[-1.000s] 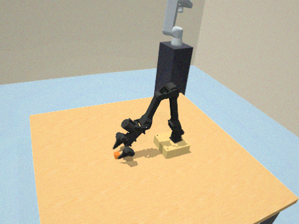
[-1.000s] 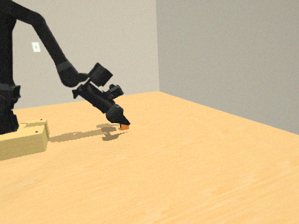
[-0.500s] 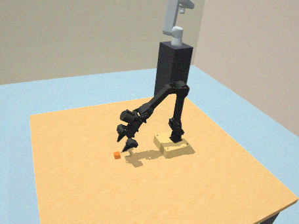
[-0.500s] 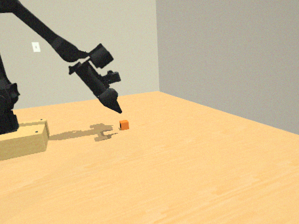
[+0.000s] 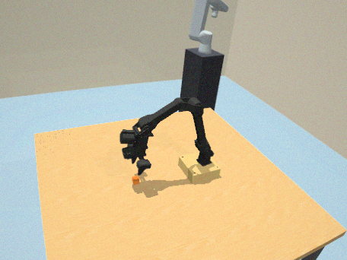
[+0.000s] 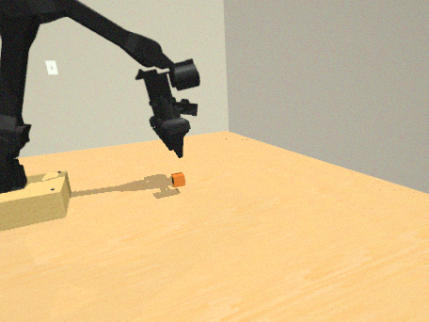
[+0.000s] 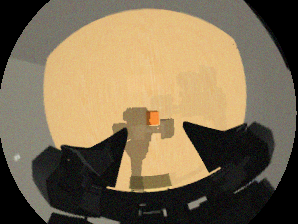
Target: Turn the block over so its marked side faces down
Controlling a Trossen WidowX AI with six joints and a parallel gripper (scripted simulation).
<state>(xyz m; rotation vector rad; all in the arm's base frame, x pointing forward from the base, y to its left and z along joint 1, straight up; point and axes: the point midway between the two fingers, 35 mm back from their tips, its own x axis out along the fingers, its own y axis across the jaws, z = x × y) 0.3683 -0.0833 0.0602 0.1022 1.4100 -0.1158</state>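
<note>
My gripper tip is now 1 cm past the small orange block and 7 cm above it.
</note>
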